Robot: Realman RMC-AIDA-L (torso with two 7-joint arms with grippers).
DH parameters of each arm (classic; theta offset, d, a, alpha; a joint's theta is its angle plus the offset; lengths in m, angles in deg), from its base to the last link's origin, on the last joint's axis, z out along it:
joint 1: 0 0.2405 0 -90
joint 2: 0 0 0 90
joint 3: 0 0.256 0 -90
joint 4: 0 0 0 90
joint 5: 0 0.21 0 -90
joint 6: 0 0 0 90
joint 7: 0 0.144 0 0
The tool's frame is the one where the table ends.
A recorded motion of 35 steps. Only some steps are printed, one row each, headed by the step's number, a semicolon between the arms.
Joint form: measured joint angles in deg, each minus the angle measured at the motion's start. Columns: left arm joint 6, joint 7, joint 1, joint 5, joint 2, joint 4, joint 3; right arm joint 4, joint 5, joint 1, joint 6, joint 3, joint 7, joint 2.
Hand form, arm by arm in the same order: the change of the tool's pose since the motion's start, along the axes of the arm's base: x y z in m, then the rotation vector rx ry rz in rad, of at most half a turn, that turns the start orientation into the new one. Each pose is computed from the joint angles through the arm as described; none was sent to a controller.
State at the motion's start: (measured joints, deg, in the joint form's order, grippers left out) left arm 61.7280 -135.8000 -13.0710 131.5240 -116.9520 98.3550 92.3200; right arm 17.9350 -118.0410 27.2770 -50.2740 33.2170 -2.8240 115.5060
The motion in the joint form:
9: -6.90 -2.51 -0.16 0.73 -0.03 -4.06 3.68; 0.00 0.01 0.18 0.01 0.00 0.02 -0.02
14: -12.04 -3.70 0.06 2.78 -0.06 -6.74 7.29; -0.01 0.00 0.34 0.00 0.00 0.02 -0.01
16: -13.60 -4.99 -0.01 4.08 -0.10 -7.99 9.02; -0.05 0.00 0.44 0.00 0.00 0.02 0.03
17: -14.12 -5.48 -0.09 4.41 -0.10 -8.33 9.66; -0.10 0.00 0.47 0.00 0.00 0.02 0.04
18: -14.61 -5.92 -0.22 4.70 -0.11 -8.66 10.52; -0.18 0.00 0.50 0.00 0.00 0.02 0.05
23: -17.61 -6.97 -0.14 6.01 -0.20 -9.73 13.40; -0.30 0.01 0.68 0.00 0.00 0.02 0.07
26: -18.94 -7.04 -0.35 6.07 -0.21 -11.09 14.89; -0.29 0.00 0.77 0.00 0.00 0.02 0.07
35: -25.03 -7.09 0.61 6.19 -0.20 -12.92 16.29; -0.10 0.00 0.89 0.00 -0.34 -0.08 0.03
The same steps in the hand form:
9: -0.0054 0.0059 -0.0166 0.0283 -0.0292 0.0368; -0.0010 0.0011 0.0002 0.0001 0.0001 0.0028
14: -0.0114 0.0069 -0.0313 0.0478 -0.0155 0.0420; -0.0020 0.0019 0.0001 0.0001 0.0000 0.0057
16: -0.0146 0.0060 -0.0392 0.0455 -0.0052 0.0527; -0.0026 0.0024 -0.0001 -0.0001 0.0001 0.0071
17: -0.0147 0.0055 -0.0420 0.0437 -0.0039 0.0545; -0.0026 0.0025 -0.0001 0.0000 -0.0005 0.0072
18: -0.0140 0.0045 -0.0458 0.0380 -0.0019 0.0530; -0.0024 0.0026 0.0001 0.0001 -0.0016 0.0071
23: -0.0132 0.0017 -0.0567 0.0409 0.0035 0.0405; -0.0030 0.0035 0.0002 0.0005 -0.0030 0.0091
26: -0.0152 -0.0002 -0.0645 0.0302 0.0089 0.0382; -0.0036 0.0040 0.0002 0.0003 -0.0029 0.0108
35: -0.0206 0.0030 -0.0668 0.0894 -0.0146 0.0364; -0.0053 0.0044 -0.0008 -0.0046 -0.0048 0.0176

